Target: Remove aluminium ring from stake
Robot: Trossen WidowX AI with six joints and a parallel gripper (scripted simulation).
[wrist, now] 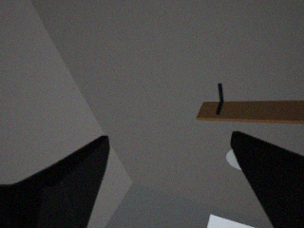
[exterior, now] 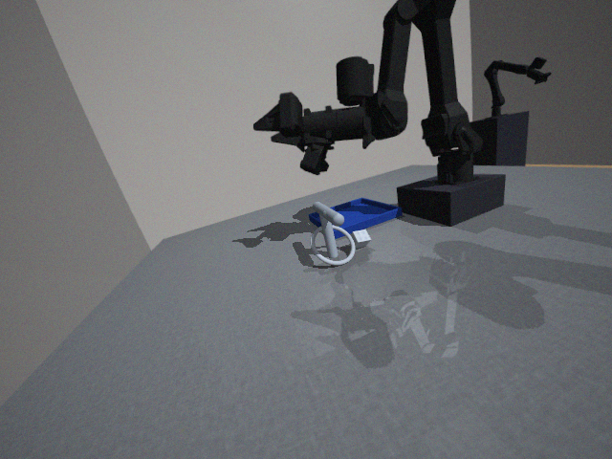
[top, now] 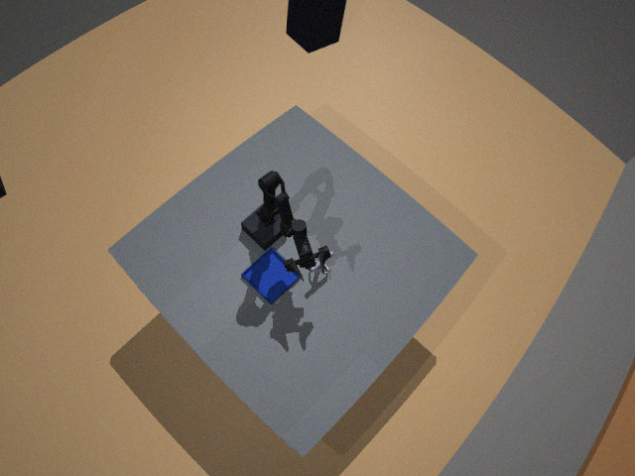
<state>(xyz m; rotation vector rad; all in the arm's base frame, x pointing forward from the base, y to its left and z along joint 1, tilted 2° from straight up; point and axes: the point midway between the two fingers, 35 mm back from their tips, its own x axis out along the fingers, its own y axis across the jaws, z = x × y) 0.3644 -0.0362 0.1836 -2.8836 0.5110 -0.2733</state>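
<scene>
Now: the aluminium ring 8 cm behind my gripper tip, 12 cm to the left of it and 23 cm below it. Round my gripper tip: blue tray 17 cm behind, 7 cm to the right, 25 cm below.
</scene>
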